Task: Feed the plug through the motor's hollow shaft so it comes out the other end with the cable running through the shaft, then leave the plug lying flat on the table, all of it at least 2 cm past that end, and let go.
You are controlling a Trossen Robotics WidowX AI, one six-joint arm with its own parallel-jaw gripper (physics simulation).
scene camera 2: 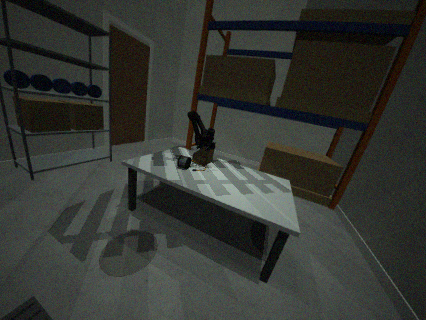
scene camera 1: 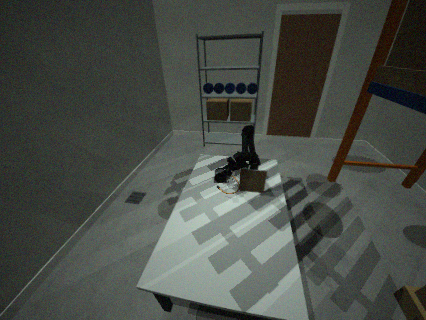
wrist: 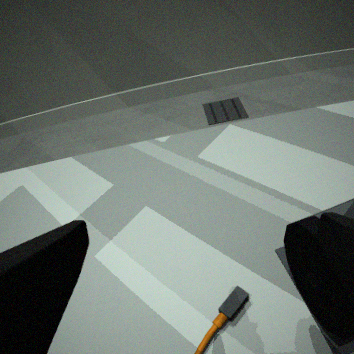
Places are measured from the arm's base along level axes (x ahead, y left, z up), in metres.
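Where they show: gripper, fingertip midpoint: (scene camera 2: 200,149) (scene camera 1: 221,170) (wrist: 203,228); arm's base, origin of the base link: (scene camera 2: 203,148) (scene camera 1: 254,172).
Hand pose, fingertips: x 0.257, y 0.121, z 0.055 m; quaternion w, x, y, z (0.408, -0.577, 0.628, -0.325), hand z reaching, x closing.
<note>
Things, the pixels of their top centre, and the offset from my fingertips. Level surfaces: height alone.
- motor, middle of its top: (scene camera 1: 220,170) (scene camera 2: 185,156) dx +0.040, dy -0.124, dz -0.094 m
- grey rectangular plug, middle of its top: (wrist: 233,300) dx +0.032, dy -0.011, dz -0.182 m
- white table, its level: dz -0.196 m
The motor (scene camera 1: 219,176) (scene camera 2: 183,162) is a short black cylinder on its side near the table's far end. In the wrist view a dark rounded body, apparently the motor (wrist: 317,270), covers part of the right finger. The grey rectangular plug (wrist: 234,303) lies on the table between motor and left finger, and its orange cable (wrist: 206,338) (scene camera 1: 229,193) (scene camera 2: 199,169) curves over the table; I cannot make out any of it inside the shaft. My gripper (wrist: 203,228) is open and empty, above the table close to the motor, with the plug low between its fingers in view.
A brown box (scene camera 1: 253,180) (scene camera 2: 203,157) stands beside the arm's base, close to the cable. The white table (scene camera 1: 175,270) (scene camera 2: 280,205) carries striped shadows. A wire shelf (scene camera 1: 230,36) and an orange and blue rack (scene camera 2: 340,120) stand off the table. A floor grate (wrist: 225,111) lies beyond the table edge.
</note>
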